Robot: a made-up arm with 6 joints. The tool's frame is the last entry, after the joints.
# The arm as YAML. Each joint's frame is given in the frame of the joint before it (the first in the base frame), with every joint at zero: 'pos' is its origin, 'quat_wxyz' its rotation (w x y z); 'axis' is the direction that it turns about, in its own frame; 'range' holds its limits. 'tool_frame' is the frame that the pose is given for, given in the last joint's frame.
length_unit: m
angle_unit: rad
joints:
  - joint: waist
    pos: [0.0, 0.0, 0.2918]
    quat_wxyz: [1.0, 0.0, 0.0, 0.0]
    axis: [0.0, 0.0, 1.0]
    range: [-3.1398, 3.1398]
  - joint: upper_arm
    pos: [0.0, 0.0, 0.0]
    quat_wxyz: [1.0, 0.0, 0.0, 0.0]
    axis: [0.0, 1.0, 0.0]
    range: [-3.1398, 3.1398]
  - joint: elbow
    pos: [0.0, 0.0, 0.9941]
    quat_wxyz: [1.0, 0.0, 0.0, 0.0]
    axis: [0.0, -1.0, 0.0]
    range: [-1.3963, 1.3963]
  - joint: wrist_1
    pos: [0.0, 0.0, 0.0]
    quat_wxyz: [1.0, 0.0, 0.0, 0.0]
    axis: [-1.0, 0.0, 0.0]
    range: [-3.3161, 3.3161]
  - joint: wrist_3
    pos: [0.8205, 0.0, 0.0]
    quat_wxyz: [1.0, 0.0, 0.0, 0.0]
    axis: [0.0, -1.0, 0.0]
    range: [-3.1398, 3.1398]
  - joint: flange
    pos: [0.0, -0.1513, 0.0]
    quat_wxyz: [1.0, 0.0, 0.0, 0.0]
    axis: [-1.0, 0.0, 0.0]
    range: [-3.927, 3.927]
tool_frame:
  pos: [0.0, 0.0, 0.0]
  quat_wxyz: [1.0, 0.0, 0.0, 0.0]
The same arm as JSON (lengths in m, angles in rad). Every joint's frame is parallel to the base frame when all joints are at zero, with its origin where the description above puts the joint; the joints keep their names.
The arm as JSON. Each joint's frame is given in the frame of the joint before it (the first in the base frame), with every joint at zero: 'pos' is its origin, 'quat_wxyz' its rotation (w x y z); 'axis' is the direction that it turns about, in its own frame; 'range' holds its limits. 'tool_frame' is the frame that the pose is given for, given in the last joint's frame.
{
  "length_unit": "m",
  "angle_unit": "rad",
  "joints": [
    {
      "joint": "waist",
      "pos": [
        0.0,
        0.0,
        0.2918
      ],
      "quat_wxyz": [
        1.0,
        0.0,
        0.0,
        0.0
      ],
      "axis": [
        0.0,
        0.0,
        1.0
      ],
      "range": [
        -3.1398,
        3.1398
      ]
    },
    {
      "joint": "upper_arm",
      "pos": [
        0.0,
        0.0,
        0.0
      ],
      "quat_wxyz": [
        1.0,
        0.0,
        0.0,
        0.0
      ],
      "axis": [
        0.0,
        1.0,
        0.0
      ],
      "range": [
        -3.1398,
        3.1398
      ]
    },
    {
      "joint": "elbow",
      "pos": [
        0.0,
        0.0,
        0.9941
      ],
      "quat_wxyz": [
        1.0,
        0.0,
        0.0,
        0.0
      ],
      "axis": [
        0.0,
        -1.0,
        0.0
      ],
      "range": [
        -1.3963,
        1.3963
      ]
    },
    {
      "joint": "wrist_1",
      "pos": [
        0.0,
        0.0,
        0.0
      ],
      "quat_wxyz": [
        1.0,
        0.0,
        0.0,
        0.0
      ],
      "axis": [
        -1.0,
        0.0,
        0.0
      ],
      "range": [
        -3.3161,
        3.3161
      ]
    },
    {
      "joint": "wrist_3",
      "pos": [
        0.8205,
        0.0,
        0.0
      ],
      "quat_wxyz": [
        1.0,
        0.0,
        0.0,
        0.0
      ],
      "axis": [
        0.0,
        -1.0,
        0.0
      ],
      "range": [
        -3.1398,
        3.1398
      ]
    },
    {
      "joint": "flange",
      "pos": [
        0.0,
        -0.1513,
        0.0
      ],
      "quat_wxyz": [
        1.0,
        0.0,
        0.0,
        0.0
      ],
      "axis": [
        -1.0,
        0.0,
        0.0
      ],
      "range": [
        -3.927,
        3.927
      ]
    }
  ],
  "tool_frame": {
    "pos": [
      0.0,
      0.0,
      0.0
    ],
    "quat_wxyz": [
      1.0,
      0.0,
      0.0,
      0.0
    ]
  }
}

